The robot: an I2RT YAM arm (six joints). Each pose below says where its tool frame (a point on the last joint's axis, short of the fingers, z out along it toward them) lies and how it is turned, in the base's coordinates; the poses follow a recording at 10 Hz.
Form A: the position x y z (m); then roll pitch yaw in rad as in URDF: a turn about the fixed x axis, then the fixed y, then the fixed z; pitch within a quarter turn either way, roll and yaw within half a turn.
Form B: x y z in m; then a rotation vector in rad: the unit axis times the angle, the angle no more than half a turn. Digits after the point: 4 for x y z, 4 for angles.
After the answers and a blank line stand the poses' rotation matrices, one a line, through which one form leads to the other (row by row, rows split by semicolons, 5 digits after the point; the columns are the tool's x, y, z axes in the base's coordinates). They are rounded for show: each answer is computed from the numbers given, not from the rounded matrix.
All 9 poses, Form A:
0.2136 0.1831 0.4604 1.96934 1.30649 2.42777
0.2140 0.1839 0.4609 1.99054 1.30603 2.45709
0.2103 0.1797 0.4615 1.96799 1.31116 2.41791
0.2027 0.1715 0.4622 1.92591 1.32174 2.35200
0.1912 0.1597 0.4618 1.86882 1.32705 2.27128
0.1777 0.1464 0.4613 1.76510 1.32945 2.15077
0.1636 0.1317 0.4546 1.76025 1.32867 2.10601
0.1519 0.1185 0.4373 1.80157 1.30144 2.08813
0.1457 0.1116 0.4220 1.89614 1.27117 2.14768
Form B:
0.2136 0.1831 0.4604 -0.1922 1.6900 0.5379
0.2140 0.1839 0.4609 -0.2017 1.6948 0.5419
0.2103 0.1797 0.4615 -0.1878 1.6873 0.5285
0.2027 0.1715 0.4622 -0.1696 1.6730 0.5075
0.1912 0.1597 0.4618 -0.1474 1.6581 0.4908
0.1777 0.1464 0.4613 -0.1262 1.6337 0.4834
0.1636 0.1317 0.4546 -0.0925 1.6324 0.4537
0.1519 0.1185 0.4373 -0.0264 1.6486 0.4266
0.1457 0.1116 0.4220 0.0165 1.6820 0.4154

-0.19746 -0.41835 0.88656; 0.17104 0.87579 0.45136; -0.96527 0.24077 -0.10138
-0.20274 -0.42515 0.88212; 0.16546 0.87301 0.45879; -0.96515 0.23897 -0.10664
-0.19239 -0.41173 0.89077; 0.16999 0.88002 0.44348; -0.96648 0.23674 -0.09931
-0.17356 -0.39294 0.90303; 0.17502 0.89005 0.42093; -0.96915 0.23111 -0.08570
-0.15556 -0.37347 0.91451; 0.18451 0.89850 0.39832; -0.97044 0.23070 -0.07087
-0.13098 -0.36060 0.92348; 0.19993 0.90276 0.38086; -0.97102 0.23451 -0.04615
-0.12229 -0.32430 0.93802; 0.20624 0.91618 0.34364; -0.97083 0.23548 -0.04515
-0.13161 -0.26529 0.95514; 0.23129 0.92871 0.28982; -0.96394 0.25906 -0.06087
-0.16099 -0.22587 0.96076; 0.24740 0.93315 0.26083; -0.95545 0.27968 -0.09434

